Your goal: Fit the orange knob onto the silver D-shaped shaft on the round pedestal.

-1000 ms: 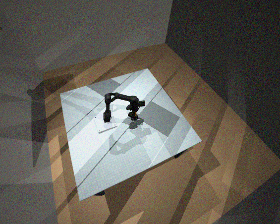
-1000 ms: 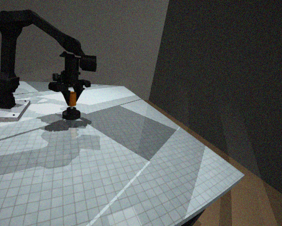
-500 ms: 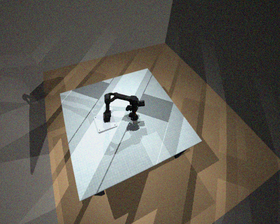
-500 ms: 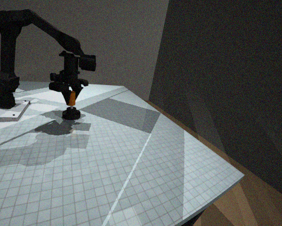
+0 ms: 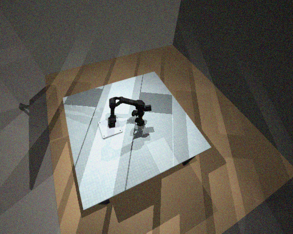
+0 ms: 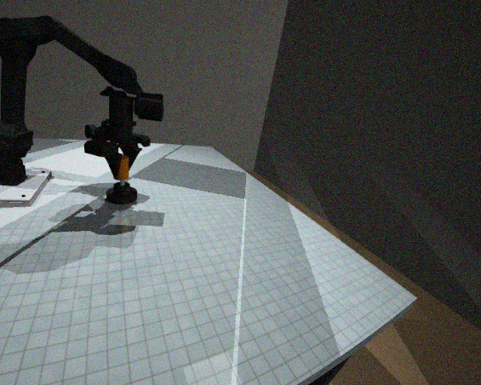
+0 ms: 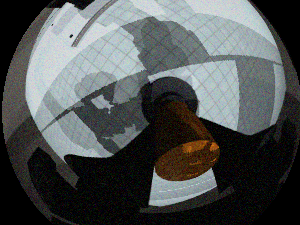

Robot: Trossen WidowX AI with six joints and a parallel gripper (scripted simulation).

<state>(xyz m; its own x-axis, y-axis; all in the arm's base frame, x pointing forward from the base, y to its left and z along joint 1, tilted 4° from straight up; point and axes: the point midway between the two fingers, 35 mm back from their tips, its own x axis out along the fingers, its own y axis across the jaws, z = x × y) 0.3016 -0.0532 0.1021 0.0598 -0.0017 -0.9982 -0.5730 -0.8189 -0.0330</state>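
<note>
My gripper tip is 40 mm above the dark round pedestal. From my gripper tip the other things lie so: orange knob 30 mm above.
</note>
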